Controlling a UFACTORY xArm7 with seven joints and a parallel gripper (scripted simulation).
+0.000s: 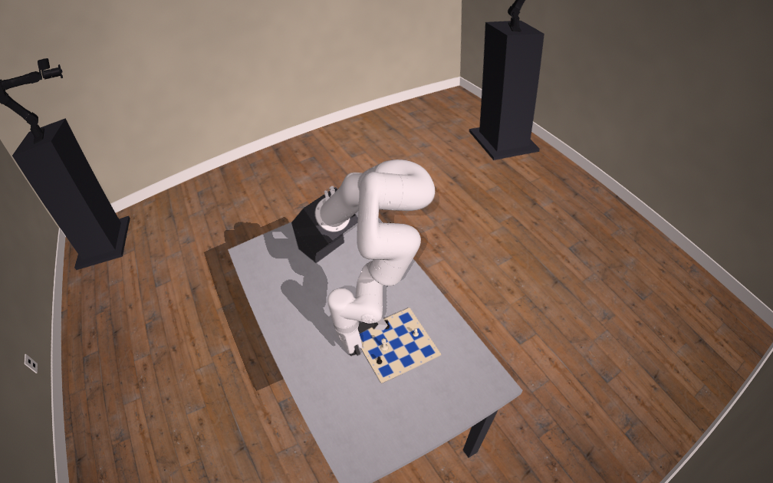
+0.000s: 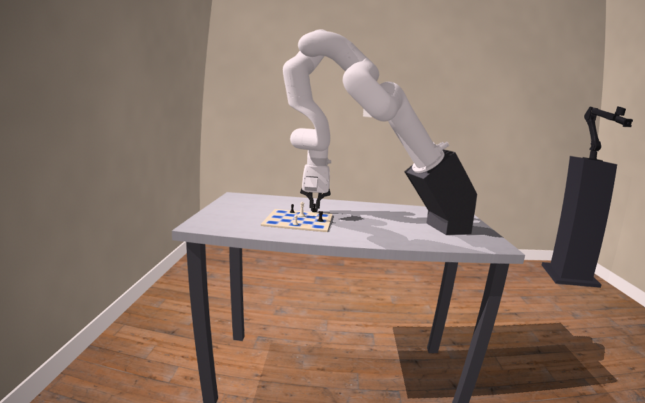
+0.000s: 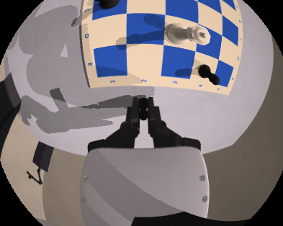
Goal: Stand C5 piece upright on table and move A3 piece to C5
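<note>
The white pawn is 22 cm to the left of my hand and 1 cm below it. From my hand the other things lie so: tall white piece (2 cm ahead, 10 cm to the left); then chessboard (1 cm ahead, 14 cm to the left, 2 cm below).
</note>
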